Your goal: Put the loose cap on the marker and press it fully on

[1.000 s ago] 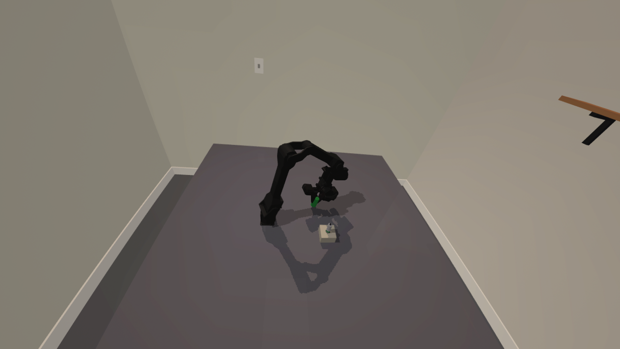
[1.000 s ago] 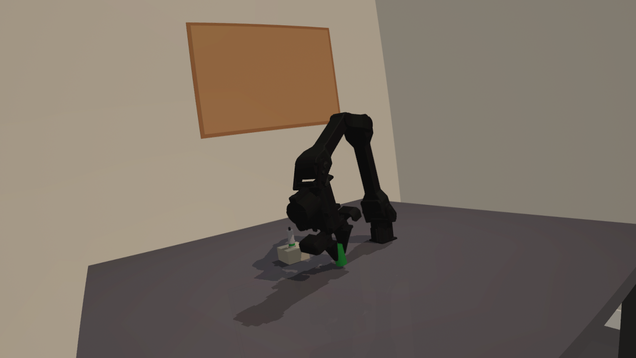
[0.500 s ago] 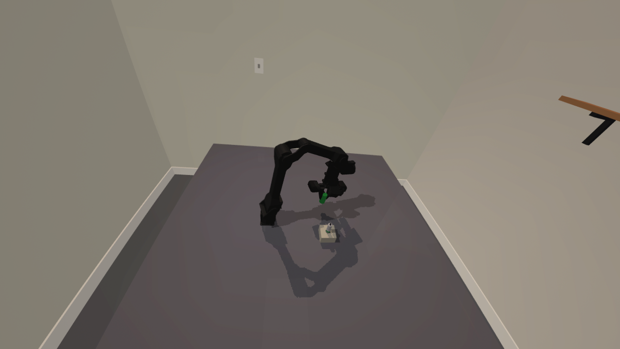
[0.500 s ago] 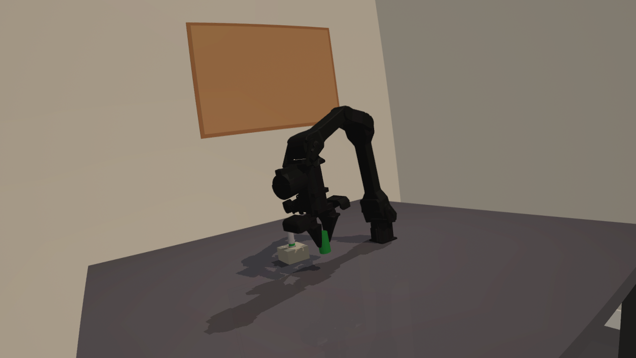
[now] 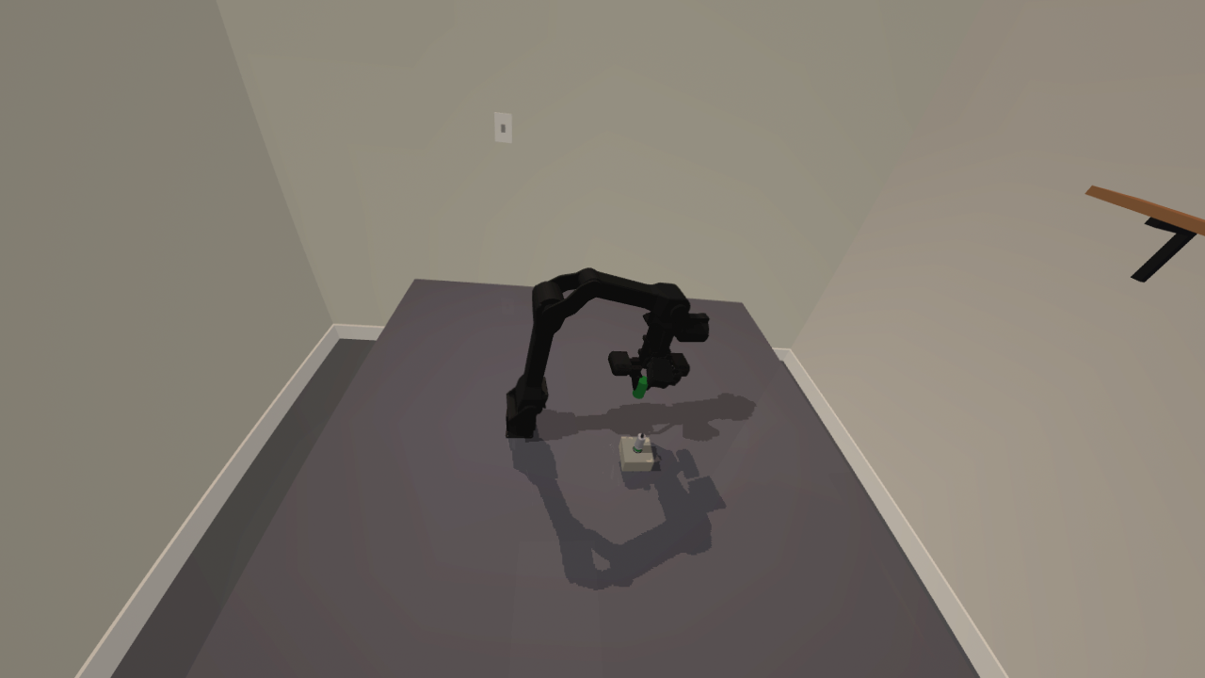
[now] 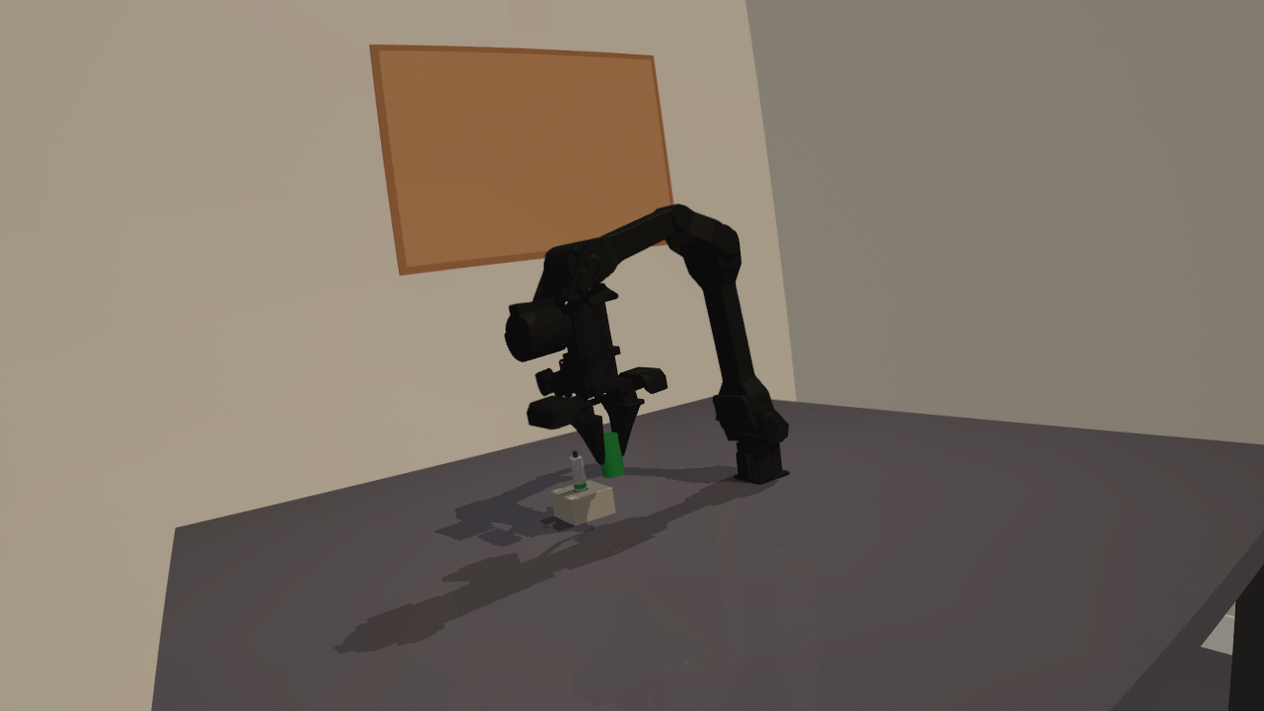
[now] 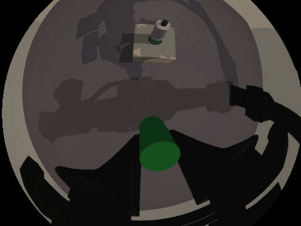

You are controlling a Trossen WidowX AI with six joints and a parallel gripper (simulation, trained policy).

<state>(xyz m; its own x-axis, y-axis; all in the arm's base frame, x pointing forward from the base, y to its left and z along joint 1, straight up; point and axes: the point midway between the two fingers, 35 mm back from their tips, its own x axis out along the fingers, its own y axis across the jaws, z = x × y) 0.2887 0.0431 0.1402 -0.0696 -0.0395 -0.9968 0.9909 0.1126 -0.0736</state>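
Right now my gripper tip is 1 cm past the beige holder block, 13 cm to the left of it and 9 cm above it. The rest, counted from my gripper tip: green cap (1 cm above).
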